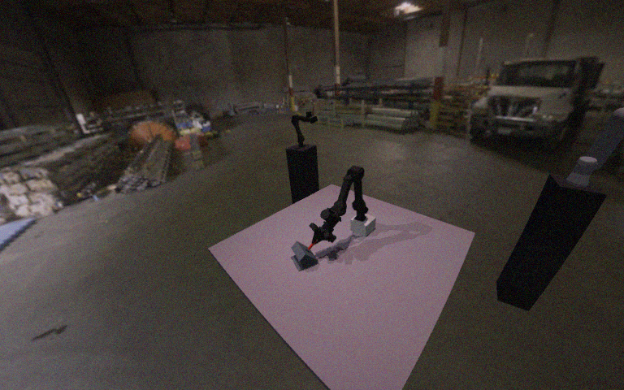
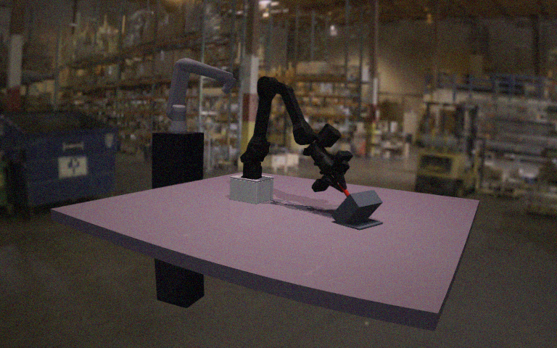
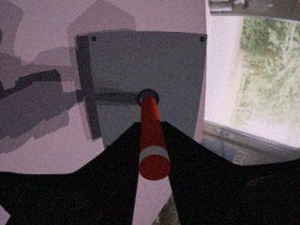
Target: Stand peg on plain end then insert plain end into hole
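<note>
My gripper tip is 5 cm short of the sloped panel, 3 cm to the left of it and 5 cm above it. Also, from my gripper tip: red peg 1 cm behind, 1 cm to the left, 1 cm above.
</note>
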